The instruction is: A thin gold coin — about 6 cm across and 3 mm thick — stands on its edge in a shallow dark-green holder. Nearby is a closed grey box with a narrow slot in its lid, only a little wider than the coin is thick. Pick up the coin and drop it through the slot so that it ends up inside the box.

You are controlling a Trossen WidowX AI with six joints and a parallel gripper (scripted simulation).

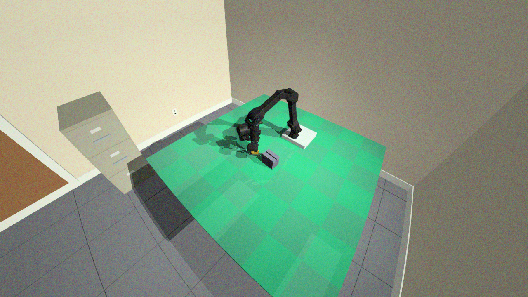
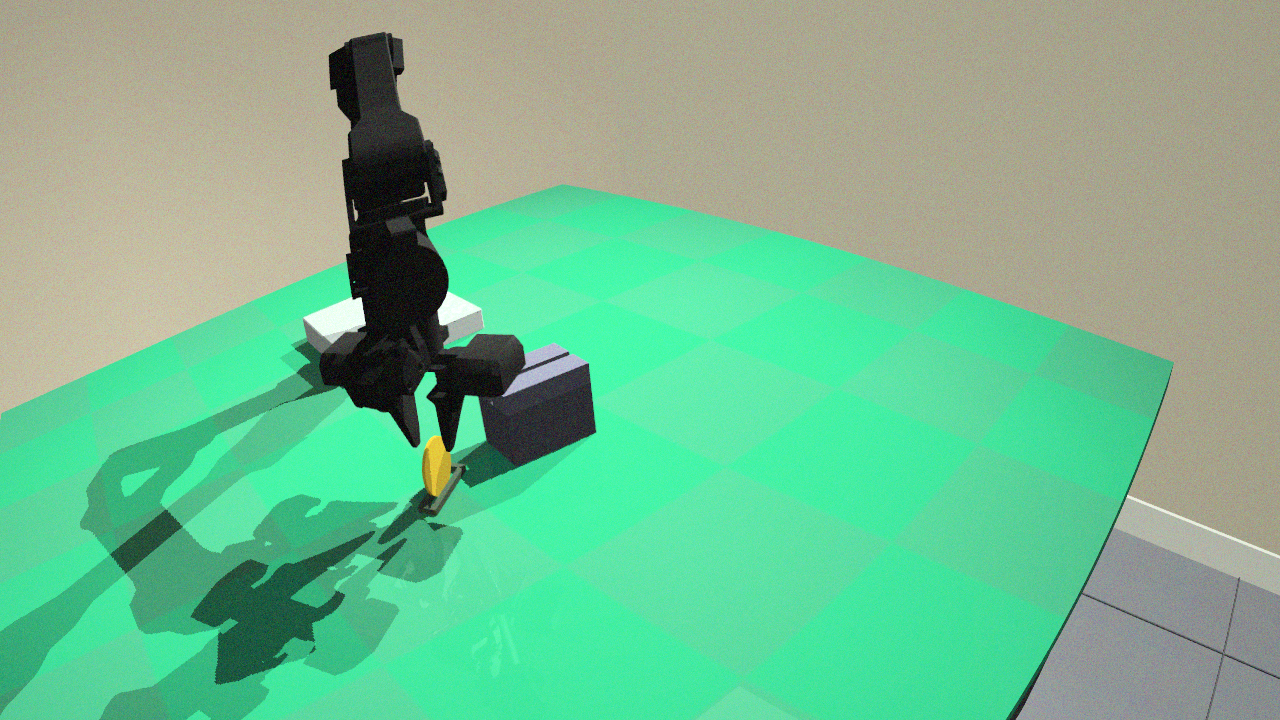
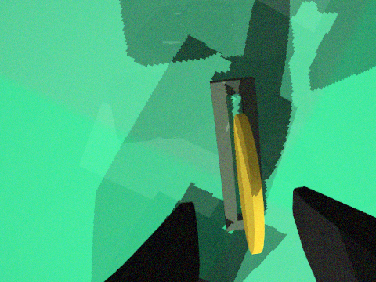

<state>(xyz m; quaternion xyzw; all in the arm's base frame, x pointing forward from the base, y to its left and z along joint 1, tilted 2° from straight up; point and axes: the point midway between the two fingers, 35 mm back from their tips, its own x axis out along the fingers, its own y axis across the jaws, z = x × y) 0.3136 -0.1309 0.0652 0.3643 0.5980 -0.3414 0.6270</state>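
The coin is 10 mm behind my gripper tip and 20 mm below it.
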